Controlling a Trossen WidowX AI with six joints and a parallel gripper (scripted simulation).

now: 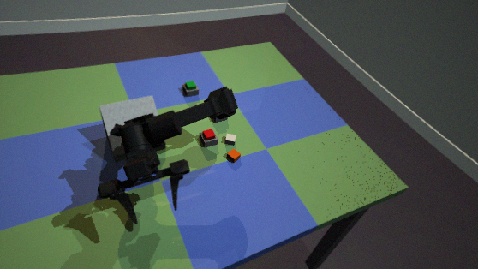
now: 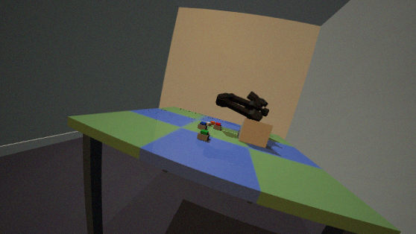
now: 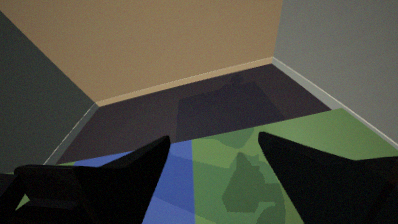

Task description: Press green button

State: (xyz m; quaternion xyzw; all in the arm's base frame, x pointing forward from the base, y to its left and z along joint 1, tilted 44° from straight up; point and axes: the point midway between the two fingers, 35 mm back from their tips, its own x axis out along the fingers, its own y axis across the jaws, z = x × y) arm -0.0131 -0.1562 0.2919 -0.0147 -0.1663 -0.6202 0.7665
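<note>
Right now my gripper tip is 210 mm short of the green button, 580 mm to the right of it and 120 mm above it. Also, from my gripper tip: white block: 280 mm ahead, 310 mm to the left, 150 mm below; then red button: 210 mm ahead, 320 mm to the left, 120 mm below; then orange block: 270 mm ahead, 240 mm to the left, 150 mm below.
</note>
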